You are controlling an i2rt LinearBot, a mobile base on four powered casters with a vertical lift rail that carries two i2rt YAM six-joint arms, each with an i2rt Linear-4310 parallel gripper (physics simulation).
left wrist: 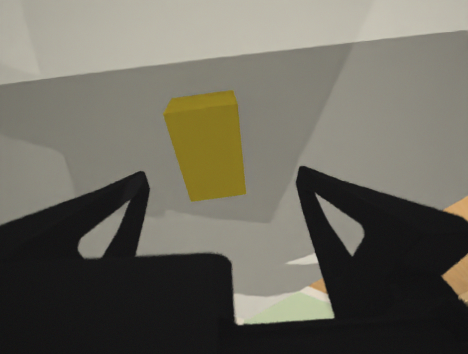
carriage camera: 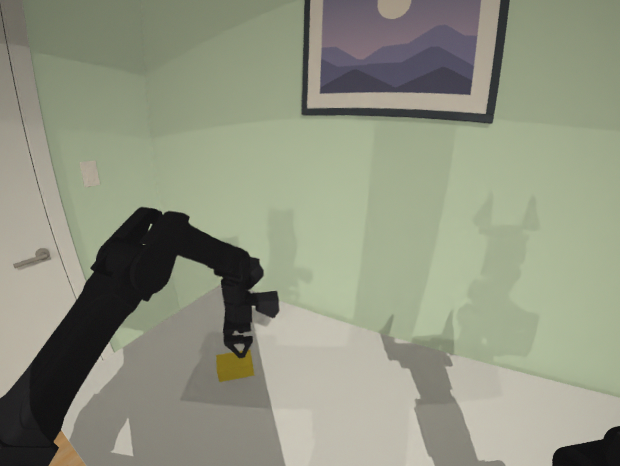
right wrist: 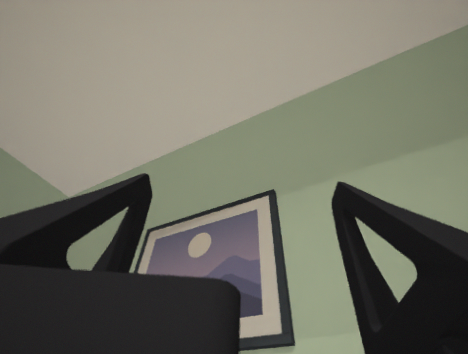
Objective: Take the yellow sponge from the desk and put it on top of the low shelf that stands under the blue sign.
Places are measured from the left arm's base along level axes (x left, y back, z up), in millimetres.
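Where they show: left gripper, fingertip midpoint: [left wrist: 223, 177] [carriage camera: 241, 344]; right gripper, fingertip midpoint: [right wrist: 241, 188].
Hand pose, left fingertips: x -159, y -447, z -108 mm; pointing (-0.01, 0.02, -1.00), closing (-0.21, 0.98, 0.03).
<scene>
Things, the pixels of their top centre, and the offset from my left fingertips. "pt": a spot on its surface instead. Level surfaces: height alone.
- yellow sponge, middle of its top: [left wrist: 210, 160] [carriage camera: 234, 360] dz -68, dx +30, dy -4 mm
- pale desk, its level: dz -113 mm
- lever handle, surface spot: [carriage camera: 32, 258] pt dz +99, dx +940, dy -228 mm
- Wooden floor, its level: dz -834 mm
The yellow sponge [carriage camera: 234, 367] [left wrist: 210, 152] lies on the pale desk [carriage camera: 350, 410] [left wrist: 150, 30], near its far left corner. My left gripper [carriage camera: 241, 353] [left wrist: 223, 177] is open, pointing down above the sponge with nothing between its fingers. In the left wrist view the sponge shows beyond the fingertips, between their lines and a little nearer the left finger. My right gripper [right wrist: 241, 188] is open and empty, tilted up toward the wall and ceiling. The low shelf and the blue sign do not show in these views.
A green wall [carriage camera: 240, 175] [right wrist: 320, 280] stands behind the desk, with a framed mountain picture [carriage camera: 395, 65] [right wrist: 210, 265] on it. A white door [carriage camera: 20, 200] with a lever handle [carriage camera: 32, 258] is at the left. Wooden floor [carriage camera: 67, 450] shows at the lower left.
</scene>
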